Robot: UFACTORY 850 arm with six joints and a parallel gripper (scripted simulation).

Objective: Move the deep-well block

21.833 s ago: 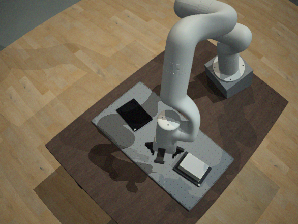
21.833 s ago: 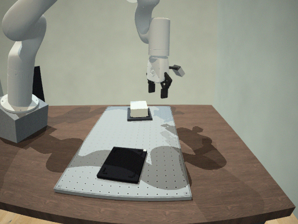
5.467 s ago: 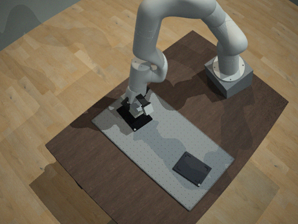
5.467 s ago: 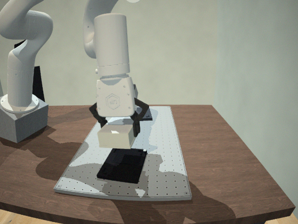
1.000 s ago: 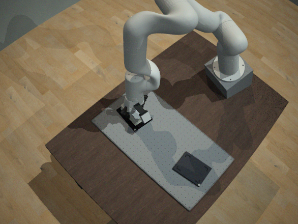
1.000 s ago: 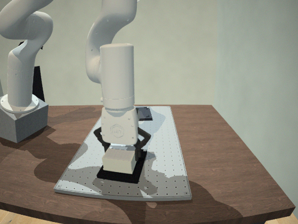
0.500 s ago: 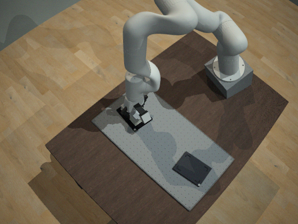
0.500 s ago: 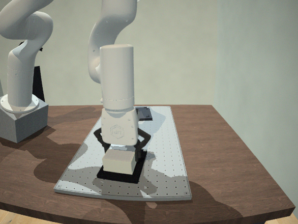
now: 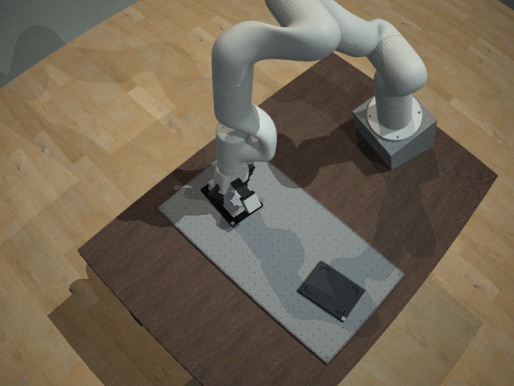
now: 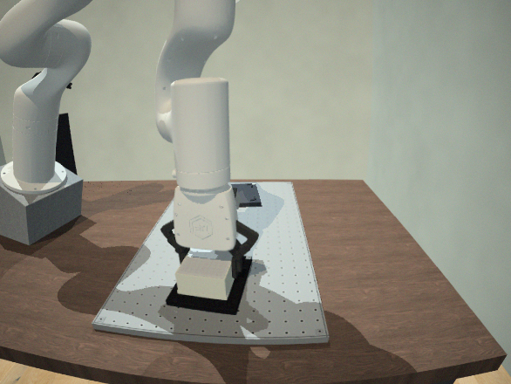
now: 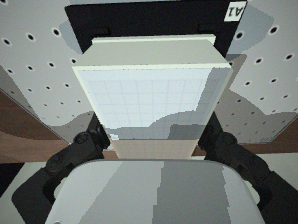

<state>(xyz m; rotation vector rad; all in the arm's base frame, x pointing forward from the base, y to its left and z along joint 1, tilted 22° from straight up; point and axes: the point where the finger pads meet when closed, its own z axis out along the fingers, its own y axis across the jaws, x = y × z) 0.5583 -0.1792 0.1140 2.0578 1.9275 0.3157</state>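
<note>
The 96-well deep-well block lies right at my hand. The rest, counted from my hand: black plate nest N2: 3 cm below; black plate nest N1: 43 cm to the left, 3 cm below.
</note>
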